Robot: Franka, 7 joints.
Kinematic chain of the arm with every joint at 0, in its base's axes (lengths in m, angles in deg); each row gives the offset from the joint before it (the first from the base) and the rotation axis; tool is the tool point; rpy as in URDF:
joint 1: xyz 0 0 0.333 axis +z
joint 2: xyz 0 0 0 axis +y
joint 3: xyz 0 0 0.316 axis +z
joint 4: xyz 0.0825 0 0 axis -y
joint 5: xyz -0.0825 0 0.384 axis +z
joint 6: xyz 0 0 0 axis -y
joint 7: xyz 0.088 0 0 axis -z
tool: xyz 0 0 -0.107 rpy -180 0 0
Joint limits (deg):
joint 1: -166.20..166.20
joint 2: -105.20..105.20
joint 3: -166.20..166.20
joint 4: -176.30..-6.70
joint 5: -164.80..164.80
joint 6: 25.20..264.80
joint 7: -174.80..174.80
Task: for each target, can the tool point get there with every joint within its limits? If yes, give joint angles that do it. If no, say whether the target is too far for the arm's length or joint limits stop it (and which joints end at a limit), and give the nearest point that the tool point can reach.
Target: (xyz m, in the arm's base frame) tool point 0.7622 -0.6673 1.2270
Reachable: no: too far | nearest point 0.4840 -0.4237 0.9007 | short by 0.493 m
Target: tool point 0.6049 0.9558 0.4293
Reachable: no: too far | nearest point 0.4571 0.7223 0.4058 | short by 0.277 m
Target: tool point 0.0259 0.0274 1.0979
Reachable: yes | joints 55.80 -28.49 -5.64 -39.34 16.67 84.17 -88.66
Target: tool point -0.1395 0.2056 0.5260
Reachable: yes | joints -8.27 78.93 125.17 -159.01 -128.09 184.43 -111.37
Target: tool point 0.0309 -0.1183 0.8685
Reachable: yes | joints -3.18 -69.74 -2.87 -132.59 44.51 209.13 -144.54
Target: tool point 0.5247 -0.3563 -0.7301
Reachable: no: too far | nearest point 0.3940 -0.2675 -0.3245 | short by 0.435 m
